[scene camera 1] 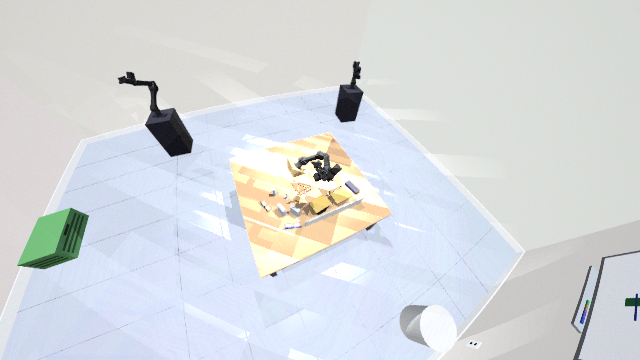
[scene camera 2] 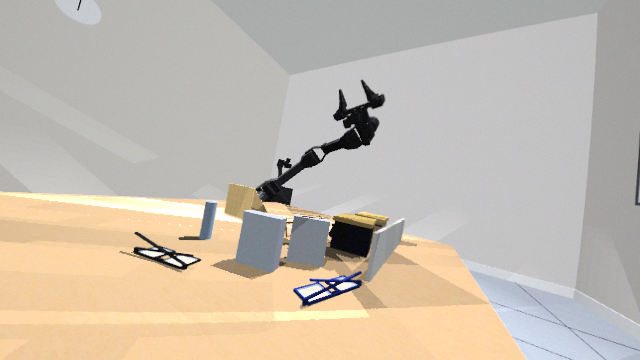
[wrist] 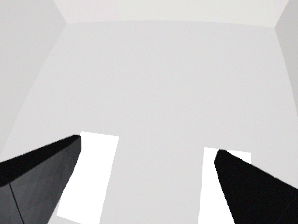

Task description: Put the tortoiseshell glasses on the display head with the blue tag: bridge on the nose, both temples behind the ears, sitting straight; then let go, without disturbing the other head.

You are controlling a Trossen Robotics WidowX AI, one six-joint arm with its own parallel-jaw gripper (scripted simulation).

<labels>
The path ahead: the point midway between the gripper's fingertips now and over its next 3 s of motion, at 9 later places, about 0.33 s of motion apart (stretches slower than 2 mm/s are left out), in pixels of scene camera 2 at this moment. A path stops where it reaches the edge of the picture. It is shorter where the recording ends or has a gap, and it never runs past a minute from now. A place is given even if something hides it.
My gripper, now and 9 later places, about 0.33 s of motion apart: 350, 84; 353, 83; 349, 92; 336, 113; 317, 146; 299, 178; 290, 202; 289, 212; 290, 213; 290, 213
</labels>
